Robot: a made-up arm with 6 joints. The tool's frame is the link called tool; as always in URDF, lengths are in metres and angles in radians. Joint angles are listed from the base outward.
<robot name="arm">
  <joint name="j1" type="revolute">
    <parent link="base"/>
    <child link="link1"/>
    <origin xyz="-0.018 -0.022 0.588"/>
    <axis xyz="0 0 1"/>
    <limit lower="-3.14" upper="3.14"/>
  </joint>
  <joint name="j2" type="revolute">
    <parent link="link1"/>
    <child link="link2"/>
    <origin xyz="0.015 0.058 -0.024"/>
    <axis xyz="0 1 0"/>
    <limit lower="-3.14" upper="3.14"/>
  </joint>
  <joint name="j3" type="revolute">
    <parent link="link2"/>
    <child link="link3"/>
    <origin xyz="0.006 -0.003 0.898"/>
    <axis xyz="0 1 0"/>
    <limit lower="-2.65" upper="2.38"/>
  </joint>
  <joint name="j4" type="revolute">
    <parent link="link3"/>
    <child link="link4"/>
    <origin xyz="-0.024 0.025 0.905"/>
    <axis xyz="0 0 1"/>
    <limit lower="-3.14" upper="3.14"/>
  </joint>
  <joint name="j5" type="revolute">
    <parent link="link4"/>
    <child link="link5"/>
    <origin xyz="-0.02 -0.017 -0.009"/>
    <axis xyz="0 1 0"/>
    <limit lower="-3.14" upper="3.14"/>
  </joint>
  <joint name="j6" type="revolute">
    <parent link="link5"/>
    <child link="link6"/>
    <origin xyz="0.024 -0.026 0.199"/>
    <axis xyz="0 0 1"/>
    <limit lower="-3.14" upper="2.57"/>
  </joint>
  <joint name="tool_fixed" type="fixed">
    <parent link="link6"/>
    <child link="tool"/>
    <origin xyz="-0.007 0.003 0.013" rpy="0 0 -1.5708"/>
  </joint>
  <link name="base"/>
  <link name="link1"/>
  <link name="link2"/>
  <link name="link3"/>
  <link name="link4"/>
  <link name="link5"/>
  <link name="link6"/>
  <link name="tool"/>
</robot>
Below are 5 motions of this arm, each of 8 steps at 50 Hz.
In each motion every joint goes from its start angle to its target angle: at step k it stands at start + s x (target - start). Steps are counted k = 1, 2, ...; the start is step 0. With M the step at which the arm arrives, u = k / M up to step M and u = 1 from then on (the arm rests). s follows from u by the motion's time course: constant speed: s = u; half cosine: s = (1 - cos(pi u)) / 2; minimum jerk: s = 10 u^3 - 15 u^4 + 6 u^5.
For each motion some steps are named. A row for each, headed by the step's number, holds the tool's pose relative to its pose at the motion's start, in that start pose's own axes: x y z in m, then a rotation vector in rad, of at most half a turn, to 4 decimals.
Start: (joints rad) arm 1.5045 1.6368 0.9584 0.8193 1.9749 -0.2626
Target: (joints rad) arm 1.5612 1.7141 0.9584 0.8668 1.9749 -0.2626
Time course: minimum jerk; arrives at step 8
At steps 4, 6, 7, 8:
4: 0.0248 -0.0383 0.0509 -0.0336 -0.0160 0.0177
6: 0.0458 -0.0665 0.0917 -0.0594 -0.0285 0.0329
7: 0.0506 -0.0725 0.1007 -0.0650 -0.0313 0.0364
8: 0.0514 -0.0736 0.1024 -0.0660 -0.0318 0.0370

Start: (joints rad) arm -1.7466 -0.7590 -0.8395 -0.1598 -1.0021 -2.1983
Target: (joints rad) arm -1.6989 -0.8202 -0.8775 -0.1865 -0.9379 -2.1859
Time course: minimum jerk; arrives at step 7
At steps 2, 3, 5, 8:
2: -0.0039 0.0140 0.0169 -0.0034 0.0022 -0.0081
3: -0.0095 0.0361 0.0426 -0.0087 0.0054 -0.0207
5: -0.0201 0.0859 0.0975 -0.0203 0.0122 -0.0490
8: -0.0229 0.1012 0.1135 -0.0238 0.0141 -0.0575

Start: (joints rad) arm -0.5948 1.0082 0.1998 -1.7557 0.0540 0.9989
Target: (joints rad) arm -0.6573 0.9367 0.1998 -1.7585 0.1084 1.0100
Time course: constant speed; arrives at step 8
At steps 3, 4, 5, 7, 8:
3: 0.0701 -0.0076 -0.0038 -0.0059 0.0517 -0.0040
4: 0.0933 -0.0103 -0.0056 -0.0078 0.0690 -0.0054
5: 0.1164 -0.0131 -0.0078 -0.0096 0.0862 -0.0068
7: 0.1623 -0.0191 -0.0130 -0.0131 0.1207 -0.0096
8: 0.1851 -0.0223 -0.0160 -0.0147 0.1379 -0.0111

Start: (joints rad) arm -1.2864 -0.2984 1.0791 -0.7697 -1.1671 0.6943
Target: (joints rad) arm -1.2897 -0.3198 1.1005 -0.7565 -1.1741 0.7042
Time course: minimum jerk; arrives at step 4
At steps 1, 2, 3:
1: -0.0005 -0.0021 -0.0002 0.0011 0.0005 0.0013
2: -0.0023 -0.0102 -0.0009 0.0055 0.0024 0.0063
3: -0.0041 -0.0182 -0.0017 0.0098 0.0042 0.0113

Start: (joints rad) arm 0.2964 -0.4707 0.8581 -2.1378 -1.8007 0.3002
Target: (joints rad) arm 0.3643 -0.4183 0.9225 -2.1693 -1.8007 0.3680
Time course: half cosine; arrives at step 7
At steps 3, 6, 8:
3: -0.0337 0.0233 0.0230 0.0377 0.0078 0.0552
6: -0.0810 0.0534 0.0609 0.0944 0.0154 0.1334
8: -0.0851 0.0559 0.0645 0.0995 0.0159 0.1402

